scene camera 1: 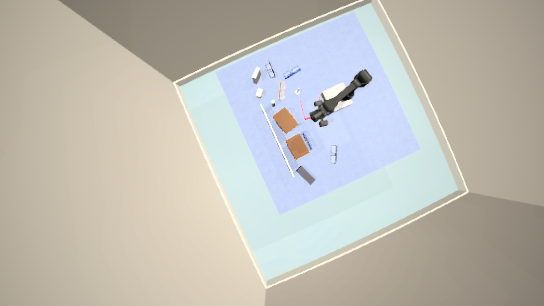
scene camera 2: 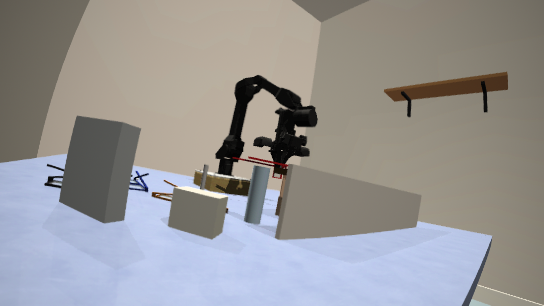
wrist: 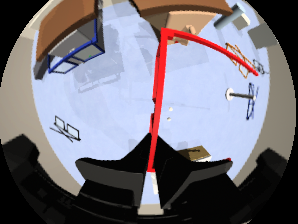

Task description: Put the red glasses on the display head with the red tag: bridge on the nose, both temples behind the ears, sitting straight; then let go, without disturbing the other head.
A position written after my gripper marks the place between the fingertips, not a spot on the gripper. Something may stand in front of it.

In view: my gripper [scene camera 2: 278, 173], a tall grey block [scene camera 2: 96, 180], a beige box [scene camera 2: 195, 211] and a long beige wall [scene camera 2: 315, 204].
My gripper also shows in the wrist view [wrist: 151, 135].
